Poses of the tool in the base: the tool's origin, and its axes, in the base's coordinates. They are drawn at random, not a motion.
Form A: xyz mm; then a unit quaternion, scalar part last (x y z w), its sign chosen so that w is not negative.
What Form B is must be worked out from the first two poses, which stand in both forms.
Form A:
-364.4 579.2 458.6 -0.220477 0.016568 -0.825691 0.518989
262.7 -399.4 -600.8 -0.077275 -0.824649 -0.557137 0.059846
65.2 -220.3 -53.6 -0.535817 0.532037 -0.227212 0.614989
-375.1 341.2 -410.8 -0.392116 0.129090 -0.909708 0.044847
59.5 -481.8 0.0 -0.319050 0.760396 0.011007 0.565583
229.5 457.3 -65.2 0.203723 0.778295 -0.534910 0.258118
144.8 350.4 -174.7 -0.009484 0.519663 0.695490 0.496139
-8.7 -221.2 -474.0 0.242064 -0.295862 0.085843 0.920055
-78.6 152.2 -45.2 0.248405 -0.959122 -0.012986 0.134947
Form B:
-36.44 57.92 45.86 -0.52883 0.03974 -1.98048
26.27 -39.94 -60.08 -0.23393 -2.49642 -1.68660
6.52 -22.03 -5.36 -1.23456 1.22586 -0.52351
-37.51 34.12 -41.08 -1.19789 0.39436 -2.77911
5.95 -48.18 0.00 -0.75027 1.78812 0.02588
22.95 45.73 -6.52 0.55236 2.11021 -1.45031
14.48 35.04 -17.47 -0.02297 1.25887 1.68481
-0.87 -22.12 -47.40 0.49746 -0.60801 0.17641
-7.86 15.22 -4.52 0.71972 -2.77894 -0.03763

